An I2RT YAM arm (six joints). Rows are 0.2 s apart.
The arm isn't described. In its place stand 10 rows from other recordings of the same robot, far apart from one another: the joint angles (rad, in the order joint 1, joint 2, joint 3, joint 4, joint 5, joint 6), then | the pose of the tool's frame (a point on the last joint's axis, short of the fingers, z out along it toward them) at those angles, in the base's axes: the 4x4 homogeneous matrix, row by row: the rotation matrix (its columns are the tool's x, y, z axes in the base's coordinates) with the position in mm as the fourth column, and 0 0 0 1 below.
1.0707 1.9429 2.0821 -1.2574 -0.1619 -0.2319 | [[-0.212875 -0.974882 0.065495 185.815], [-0.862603 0.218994 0.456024 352.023], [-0.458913 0.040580 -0.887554 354.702], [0 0 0 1]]
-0.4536 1.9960 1.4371 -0.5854 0.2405 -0.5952 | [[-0.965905 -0.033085 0.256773 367.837], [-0.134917 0.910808 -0.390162 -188.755], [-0.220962 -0.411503 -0.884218 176.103], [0 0 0 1]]
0.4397 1.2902 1.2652 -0.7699 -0.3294 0.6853 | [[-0.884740 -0.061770 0.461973 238.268], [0.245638 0.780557 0.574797 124.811], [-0.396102 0.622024 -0.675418 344.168], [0 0 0 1]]
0.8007 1.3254 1.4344 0.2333 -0.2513 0.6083 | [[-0.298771 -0.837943 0.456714 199.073], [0.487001 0.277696 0.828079 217.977], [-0.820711 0.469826 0.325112 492.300], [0 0 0 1]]
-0.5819 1.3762 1.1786 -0.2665 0.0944 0.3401 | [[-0.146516 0.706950 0.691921 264.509], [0.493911 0.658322 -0.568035 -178.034], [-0.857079 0.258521 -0.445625 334.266], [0 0 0 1]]
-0.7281 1.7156 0.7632 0.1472 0.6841 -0.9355 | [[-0.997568 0.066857 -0.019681 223.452], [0.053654 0.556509 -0.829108 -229.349], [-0.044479 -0.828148 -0.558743 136.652], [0 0 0 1]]
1.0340 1.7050 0.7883 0.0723 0.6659 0.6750 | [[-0.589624 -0.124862 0.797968 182.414], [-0.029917 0.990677 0.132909 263.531], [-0.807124 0.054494 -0.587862 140.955], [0 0 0 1]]
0.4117 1.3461 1.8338 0.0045 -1.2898 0.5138 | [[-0.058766 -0.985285 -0.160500 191.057], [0.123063 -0.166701 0.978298 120.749], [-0.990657 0.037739 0.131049 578.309], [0 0 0 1]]
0.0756 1.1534 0.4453 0.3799 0.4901 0.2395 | [[-0.222653 0.443145 0.868360 238.472], [0.193028 0.893123 -0.406289 1.258], [-0.955597 0.077156 -0.284396 207.089], [0 0 0 1]]
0.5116 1.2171 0.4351 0.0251 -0.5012 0.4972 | [[-0.876315 -0.359481 0.320696 184.470], [-0.012291 0.682171 0.731089 123.190], [-0.481582 0.636723 -0.602215 158.827], [0 0 0 1]]
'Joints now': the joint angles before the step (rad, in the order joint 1, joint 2, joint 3, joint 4, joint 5, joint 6). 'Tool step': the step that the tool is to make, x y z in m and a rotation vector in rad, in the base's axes. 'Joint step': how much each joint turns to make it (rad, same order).
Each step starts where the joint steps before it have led.
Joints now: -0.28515, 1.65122, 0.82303, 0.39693, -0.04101, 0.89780
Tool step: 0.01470, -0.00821, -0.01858, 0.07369, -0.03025, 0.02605
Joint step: -0.01717, 0.10605, 0.02710, 0.09078, -0.07210, 0.05455
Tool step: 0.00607, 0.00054, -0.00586, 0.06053, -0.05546, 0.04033
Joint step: 0.00000, 0.04157, 0.00035, 0.08395, -0.06599, 0.05341
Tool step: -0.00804, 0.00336, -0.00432, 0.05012, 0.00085, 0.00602
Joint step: 0.00000, -0.01641, -0.04041, 0.01637, -0.02327, 0.04273
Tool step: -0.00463, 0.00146, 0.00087, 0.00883, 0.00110, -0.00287
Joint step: 0.00001, -0.01870, -0.01833, -0.00229, -0.00038, 0.00877
